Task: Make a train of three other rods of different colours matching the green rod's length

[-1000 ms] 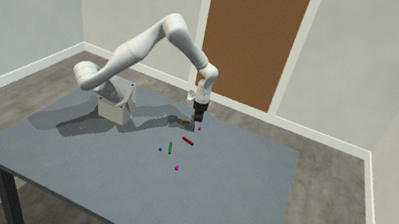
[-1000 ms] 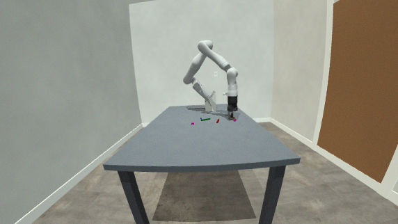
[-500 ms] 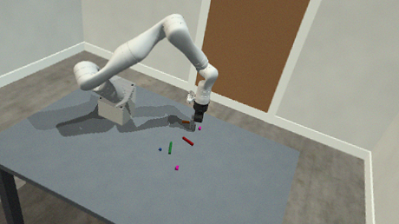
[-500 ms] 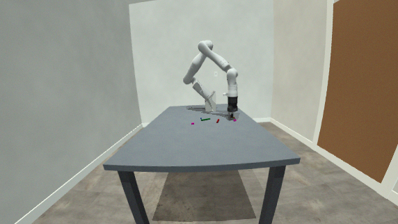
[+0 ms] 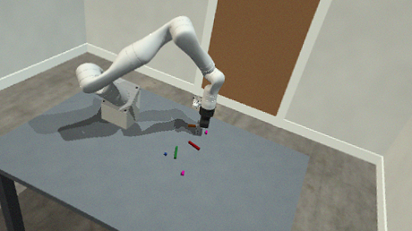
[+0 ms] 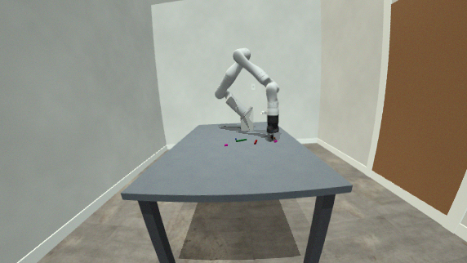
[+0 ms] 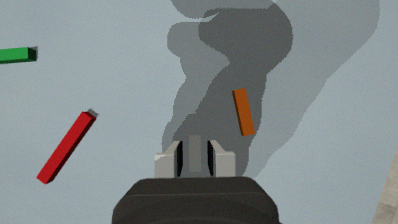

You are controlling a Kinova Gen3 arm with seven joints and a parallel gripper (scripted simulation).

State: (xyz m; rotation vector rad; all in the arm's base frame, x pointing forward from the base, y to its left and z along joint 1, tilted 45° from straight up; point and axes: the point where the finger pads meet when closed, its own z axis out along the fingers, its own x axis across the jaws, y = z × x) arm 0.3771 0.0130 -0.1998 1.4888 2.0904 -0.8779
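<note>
My hand is 1 cm above the grey rod. The rest, counted from my hand: orange rod 5 cm behind, 3 cm to the left, 1 cm below; red rod 3 cm ahead, 11 cm to the right, 1 cm below; green rod 2 cm behind, 20 cm to the right, 1 cm below.
</note>
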